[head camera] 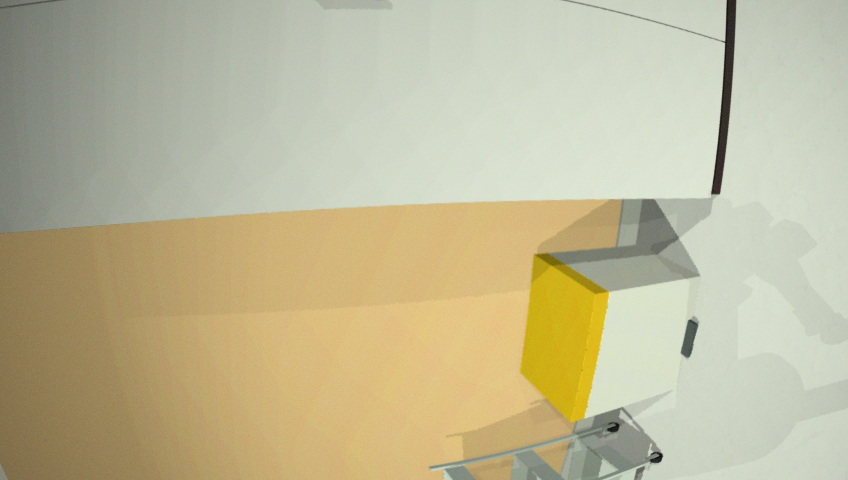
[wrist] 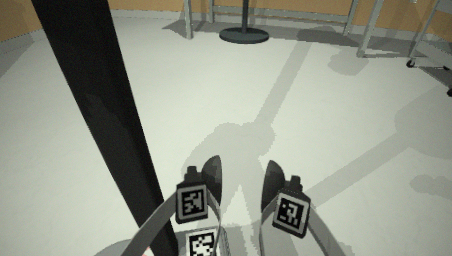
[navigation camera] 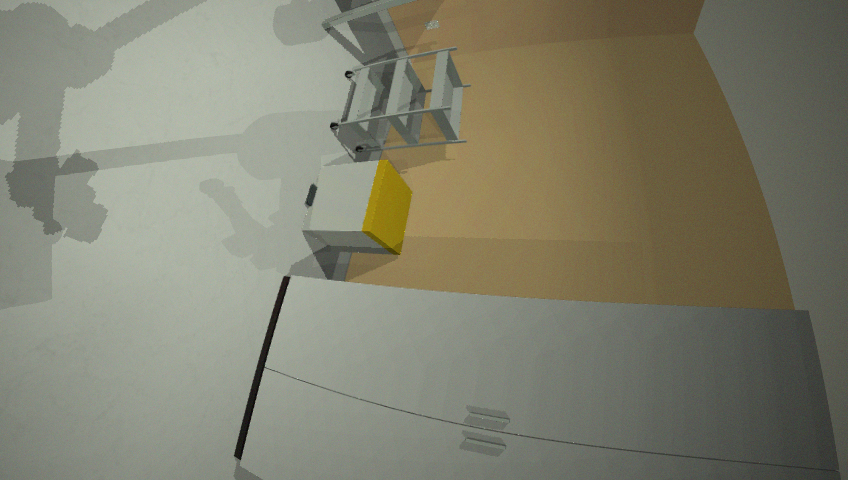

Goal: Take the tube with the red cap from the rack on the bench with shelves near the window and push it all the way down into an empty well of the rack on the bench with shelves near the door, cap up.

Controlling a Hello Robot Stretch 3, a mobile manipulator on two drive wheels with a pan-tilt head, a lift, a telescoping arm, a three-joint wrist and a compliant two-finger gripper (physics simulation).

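Frame: origin at the robot's base, x ahead, y left, z up, level; metres.
Seen in the pictures: gripper, between the fingertips: (wrist: 242,175).
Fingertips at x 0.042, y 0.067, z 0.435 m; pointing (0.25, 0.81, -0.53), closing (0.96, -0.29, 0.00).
A point is followed by its place in that frame.
My gripper (wrist: 242,175) {x 0.042, y 0.067, z 0.435 m} is open and empty in the wrist view, its two dark fingertips apart over the pale floor. The tube with the red cap, its rack and the other rack do not show in these views. Pale legs of a bench or table (wrist: 188,20) {x 0.052, y 1.959, z 0.162 m} stand at the top of the wrist view; I cannot tell which bench it is.
A white bin with a yellow top (head camera: 559,333) {x 1.514, y 0.207, z 0.450 m} (navigation camera: 389,208) {x 1.500, y 0.222, z 0.450 m} stands by the orange wall, between a wheeled shelf cart (head camera: 493,456) {x 1.809, y 0.662, z 0.549 m} (navigation camera: 443,80) {x 1.545, y 0.936, z 0.722 m} and a large grey cabinet (head camera: 357,107) {x 1.065, y -0.305, z 1.086 m} (navigation camera: 535,356) {x 1.061, y -0.312, z 1.237 m}. A round dark stand base (wrist: 244,35) {x 0.536, y 1.911, z 0.030 m} and a black mast (wrist: 95,90) {x -0.067, y 0.116, z 0.499 m} show in the wrist view.
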